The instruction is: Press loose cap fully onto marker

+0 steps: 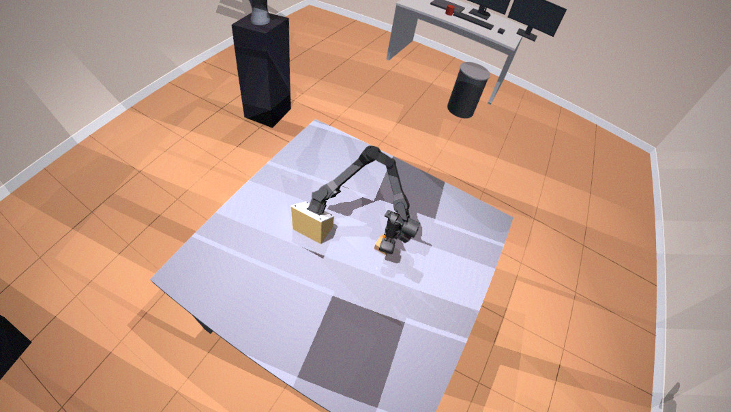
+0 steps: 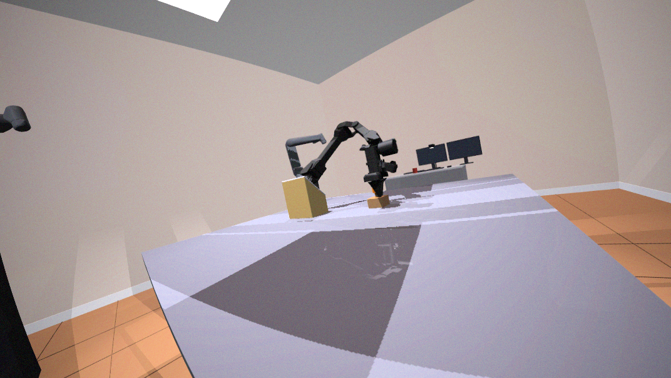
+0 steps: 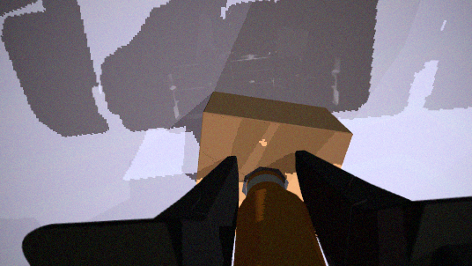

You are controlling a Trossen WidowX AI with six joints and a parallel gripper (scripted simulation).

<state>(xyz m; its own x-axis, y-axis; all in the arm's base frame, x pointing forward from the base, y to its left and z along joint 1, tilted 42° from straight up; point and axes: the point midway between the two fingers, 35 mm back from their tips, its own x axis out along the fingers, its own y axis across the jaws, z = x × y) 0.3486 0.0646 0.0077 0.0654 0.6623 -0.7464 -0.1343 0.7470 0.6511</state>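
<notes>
The holder block is 20 mm below my gripper tip and 10 mm behind it. Round my gripper tip: orange cap 40 mm above, 10 mm behind.
</notes>
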